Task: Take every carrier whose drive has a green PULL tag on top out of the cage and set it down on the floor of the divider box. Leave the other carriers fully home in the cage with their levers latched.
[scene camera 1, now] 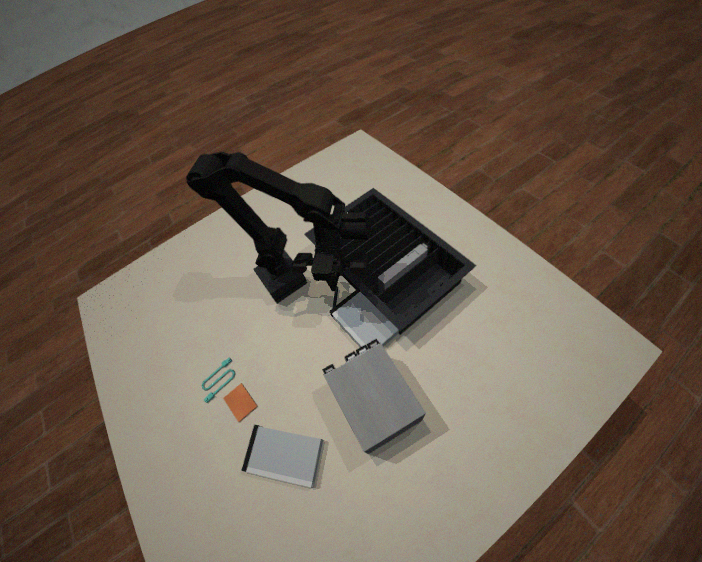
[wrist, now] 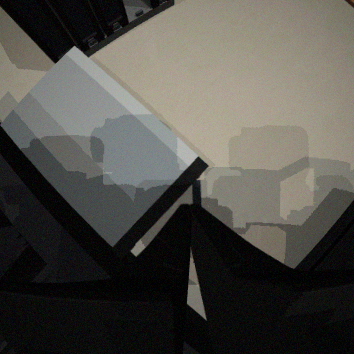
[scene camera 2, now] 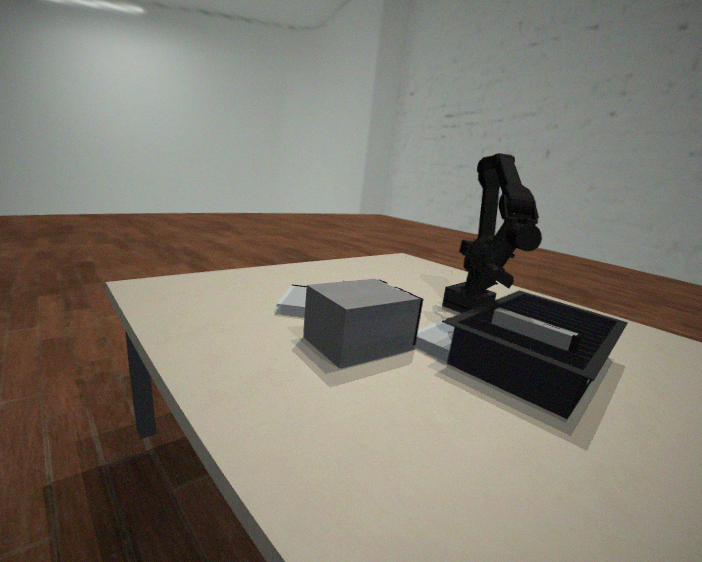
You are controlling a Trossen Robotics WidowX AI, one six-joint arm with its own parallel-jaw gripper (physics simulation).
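Pixels of known places: gripper, between the fingertips: (scene camera 1: 334,290) (wrist: 188,211) (scene camera 2: 467,297); arm's base, origin of its link: (scene camera 1: 277,267).
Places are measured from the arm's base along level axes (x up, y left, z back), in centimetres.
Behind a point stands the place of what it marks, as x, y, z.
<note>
The grey cage (scene camera 1: 374,398) @[5.9, 0.7, -48.3] (scene camera 2: 377,336) @[-0.8, 8.3, -49.0] (wrist: 75,20) stands on the table, with several small levers along its front. The black divider box (scene camera 1: 467,266) @[3.2, 40.8, -35.4] (scene camera 2: 509,371) @[-2.1, 29.5, -35.7] has narrow slots and a wider bay. One carrier (scene camera 1: 403,266) @[5.0, 26.9, -25.6] (scene camera 2: 532,330) @[3.4, 28.3, -26.0] stands on edge inside it. A second carrier (scene camera 1: 363,320) @[-3.3, 11.2, -28.2] (scene camera 2: 436,339) @[-3.4, 11.9, -34.1] (wrist: 115,145) @[-3.4, 9.9, -26.5] lies flat on the table between cage and box, its lever (wrist: 196,192) @[-3.9, 7.4, -19.0] sticking out at its dark front end. A third carrier (scene camera 1: 286,455) @[-3.4, -22.8, -45.3] (scene camera 2: 290,301) @[-3.4, -21.3, -50.2] lies flat farther off. My gripper (scene camera 1: 333,286) @[3.1, 8.8, -19.1] (wrist: 188,211) @[3.1, 8.8, -19.1] is shut and empty, close to that lever. No green tag can be made out.
An orange square (scene camera 1: 240,402) @[-5.5, -27.5, -27.0] and a teal cable (scene camera 1: 219,380) @[-5.6, -30.4, -17.9] lie on the table left of the cage. The divider box's near wall stands right beside the second carrier. The cage's front is close to that carrier's far end.
</note>
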